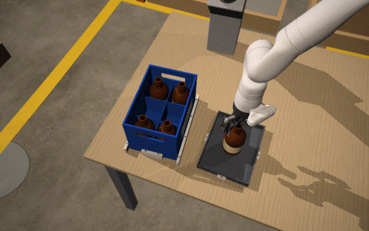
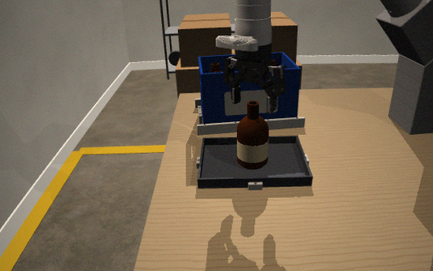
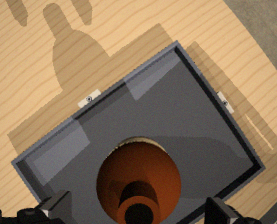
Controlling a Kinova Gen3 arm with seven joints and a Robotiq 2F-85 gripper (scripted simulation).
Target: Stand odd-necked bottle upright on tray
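Now: hand 14 cm above the dark grey tray. Round my hand: blue crate 5 cm ahead, 27 cm to the right, 7 cm below.
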